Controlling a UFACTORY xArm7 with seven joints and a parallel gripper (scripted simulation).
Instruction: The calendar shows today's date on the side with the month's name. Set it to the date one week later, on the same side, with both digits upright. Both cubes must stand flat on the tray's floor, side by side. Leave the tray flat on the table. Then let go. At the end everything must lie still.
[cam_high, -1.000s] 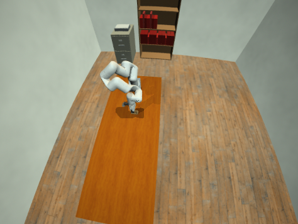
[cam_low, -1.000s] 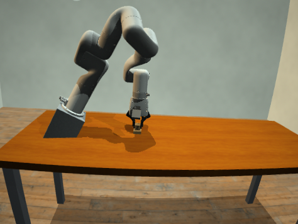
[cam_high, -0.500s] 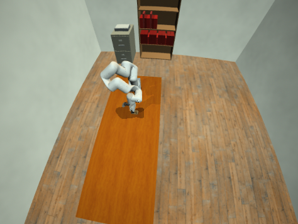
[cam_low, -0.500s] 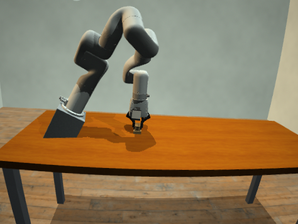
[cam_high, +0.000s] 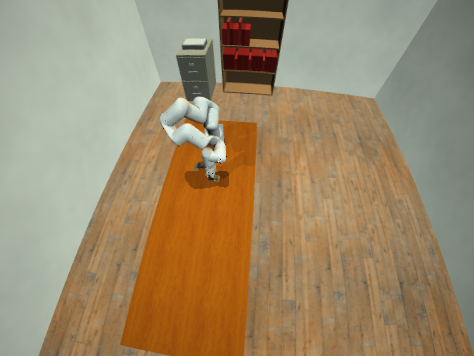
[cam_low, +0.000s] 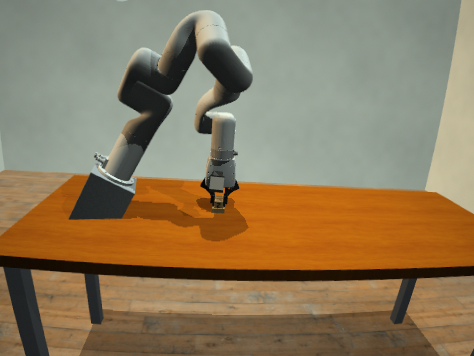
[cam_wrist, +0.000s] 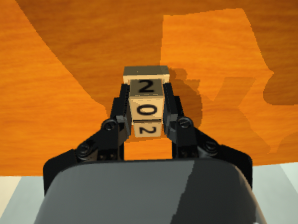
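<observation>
Right now the wooden tray is 3 cm below my hand and 2 cm to the left of it.
</observation>
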